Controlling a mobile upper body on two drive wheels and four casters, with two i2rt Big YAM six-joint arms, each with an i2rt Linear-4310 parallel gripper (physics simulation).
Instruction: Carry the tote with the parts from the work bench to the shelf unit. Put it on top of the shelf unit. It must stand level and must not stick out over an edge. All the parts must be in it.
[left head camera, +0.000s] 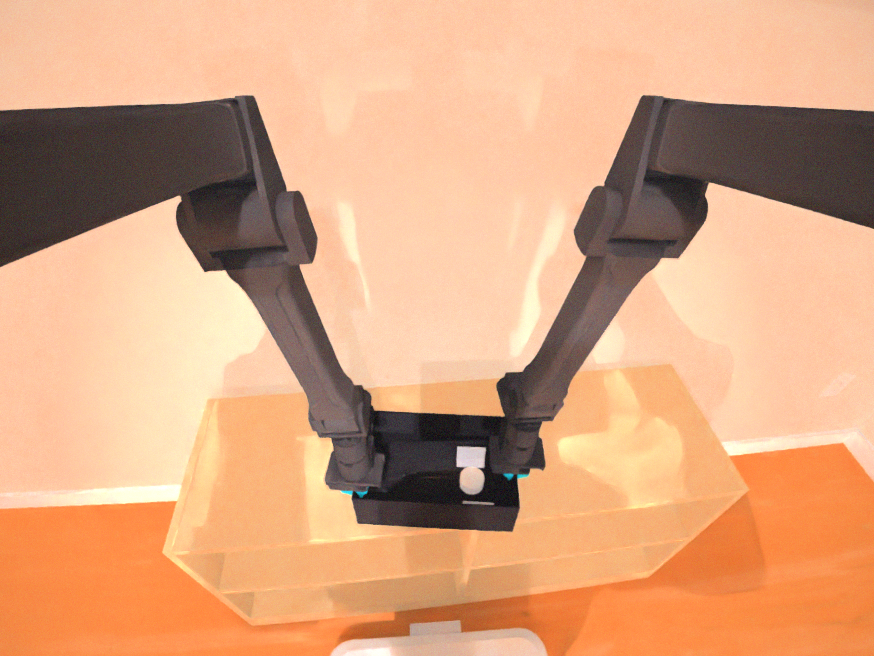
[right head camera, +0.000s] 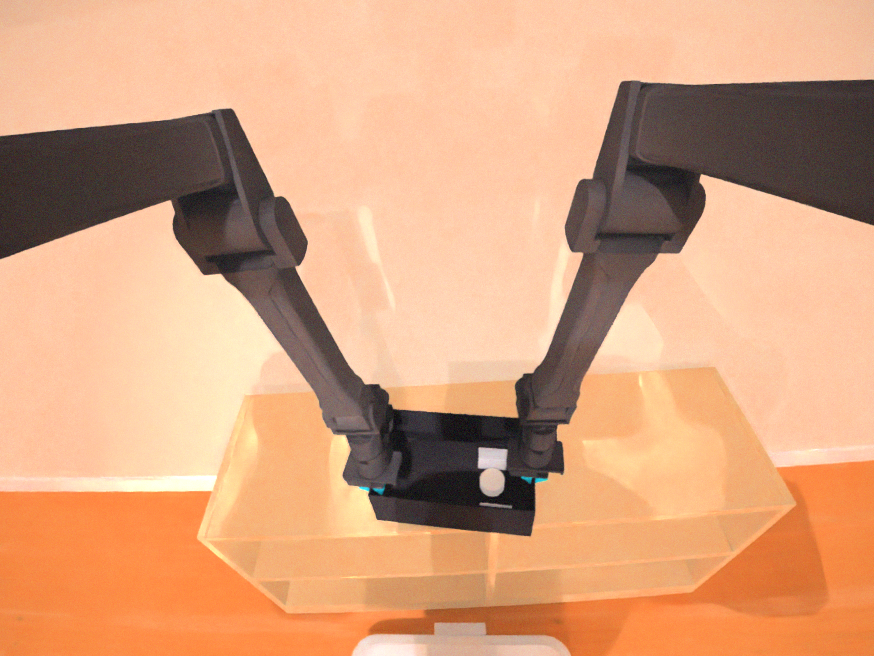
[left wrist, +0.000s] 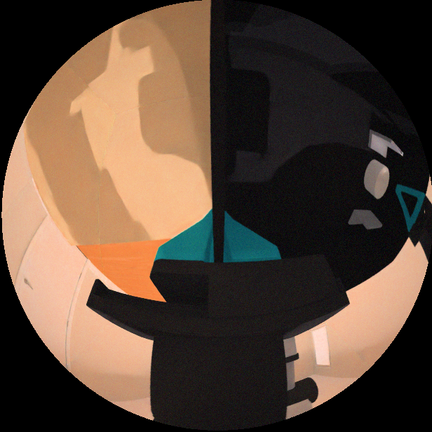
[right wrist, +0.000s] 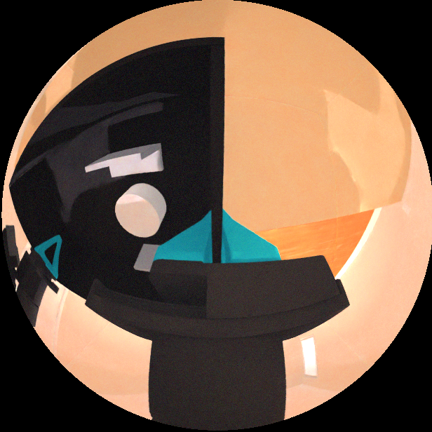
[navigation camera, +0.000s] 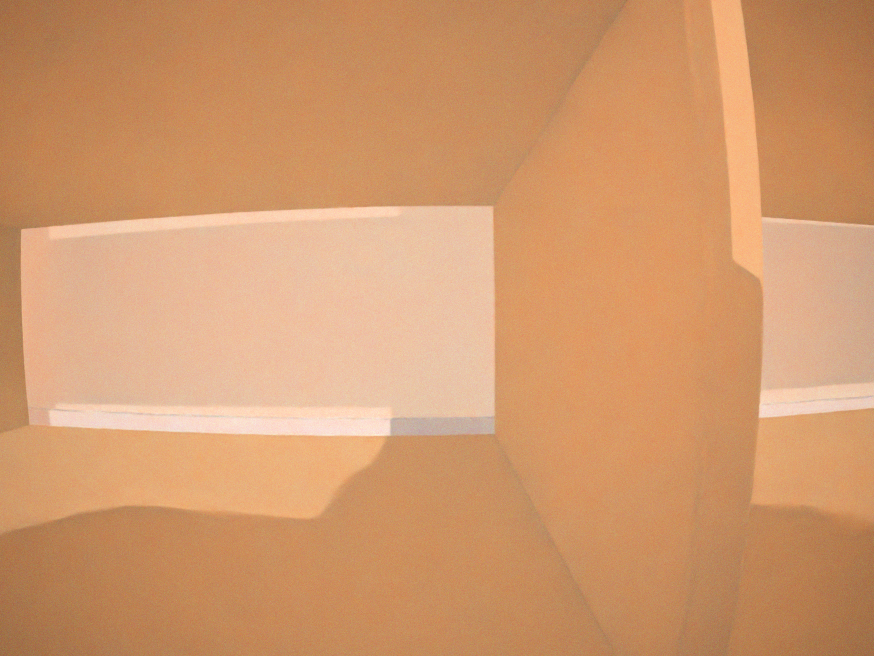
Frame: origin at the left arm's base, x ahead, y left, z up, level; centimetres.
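Seen in the pictures: left gripper, fingertip midpoint: (left head camera: 361, 494) (right head camera: 380, 491); right gripper, fingertip midpoint: (left head camera: 510, 477) (right head camera: 531, 480).
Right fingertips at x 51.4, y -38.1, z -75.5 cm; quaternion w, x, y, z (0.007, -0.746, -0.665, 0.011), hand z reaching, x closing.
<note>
Pixels of each thing's top centre, then the offset from my right fingertips to it. Level surfaces: height alone.
- black tote, top centre: (right head camera: 455, 454) (left head camera: 438, 454) dx +1.7, dy +14.8, dz +7.8 cm
- translucent yellow shelf unit's top, surface height: dz -4.5 cm
- white block, top centre: (right head camera: 492, 454) (left head camera: 471, 452) dx +5.5, dy +7.3, dz +1.3 cm
- white cylinder, top centre: (right head camera: 492, 479) (left head camera: 472, 477) dx +0.5, dy +7.7, dz +0.0 cm
- small flat piece, top centre: (right head camera: 495, 510) (left head camera: 478, 508) dx -6.8, dy +7.6, dz +1.9 cm
- upright divider, top centre: (navigation camera: 545, 145) dx +10.9, dy +8.3, dz -32.9 cm
The black tote (left head camera: 436, 479) is over the middle of the translucent yellow shelf unit's top (left head camera: 621, 452), near its front edge; I cannot tell whether it touches. In it lie a white block (left head camera: 471, 456), a white cylinder (left head camera: 471, 480) and a small flat piece (left head camera: 478, 503). My left gripper (left head camera: 356, 491) is shut on the tote's left wall, which shows as a thin black strip between the teal fingertips in the left wrist view (left wrist: 217, 241). My right gripper (left head camera: 517, 477) is shut on the right wall in the same way (right wrist: 217, 241). The right wrist view shows the cylinder (right wrist: 139, 209) inside.
The shelf unit (right head camera: 649, 452) stands on the orange floor against a pale wall. My white base (left head camera: 437, 641) is just in front of it. The navigation view shows a shelf compartment close up with an upright divider (navigation camera: 621, 353).
</note>
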